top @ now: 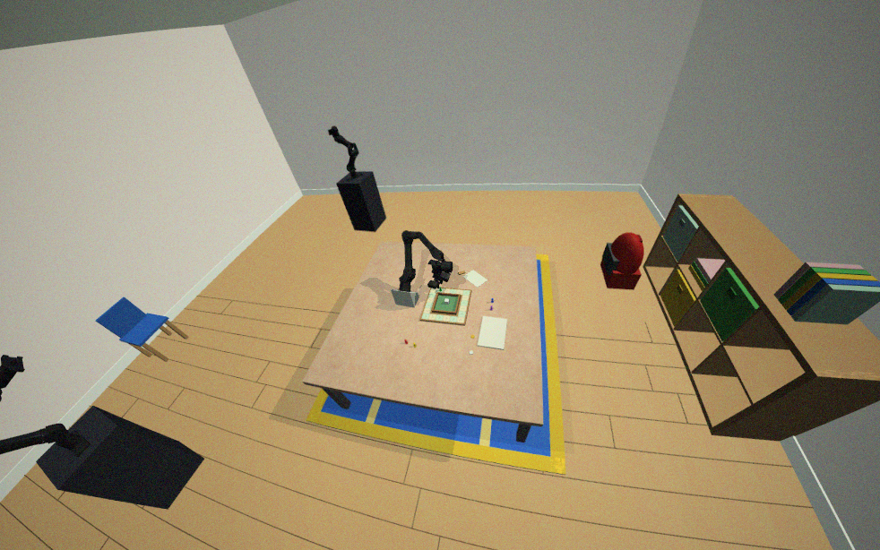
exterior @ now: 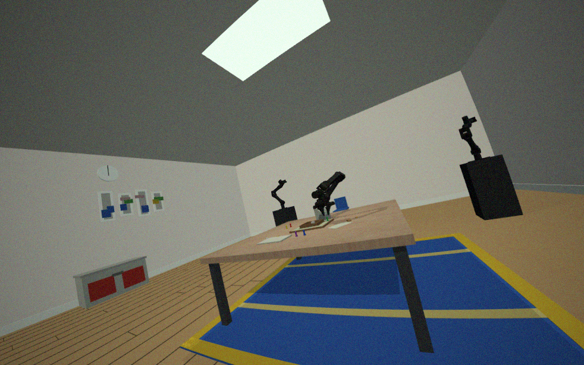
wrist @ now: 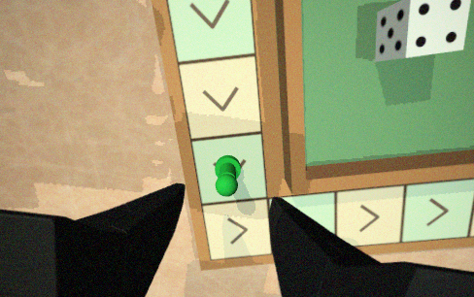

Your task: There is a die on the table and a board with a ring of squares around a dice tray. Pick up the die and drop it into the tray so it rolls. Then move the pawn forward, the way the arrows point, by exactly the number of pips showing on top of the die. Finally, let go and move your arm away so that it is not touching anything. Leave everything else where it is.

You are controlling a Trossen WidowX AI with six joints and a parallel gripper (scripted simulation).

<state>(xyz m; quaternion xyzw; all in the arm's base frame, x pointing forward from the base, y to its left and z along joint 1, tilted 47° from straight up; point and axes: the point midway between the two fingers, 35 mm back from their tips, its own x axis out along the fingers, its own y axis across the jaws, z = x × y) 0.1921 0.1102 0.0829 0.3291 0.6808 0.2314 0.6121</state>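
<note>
Right now the green pawn is 3 cm below my gripper tip. Round my gripper tip: green felt dice tray: 8 cm ahead, 11 cm to the right, 5 cm below; then white die: 8 cm ahead, 9 cm to the right, 3 cm below.
</note>
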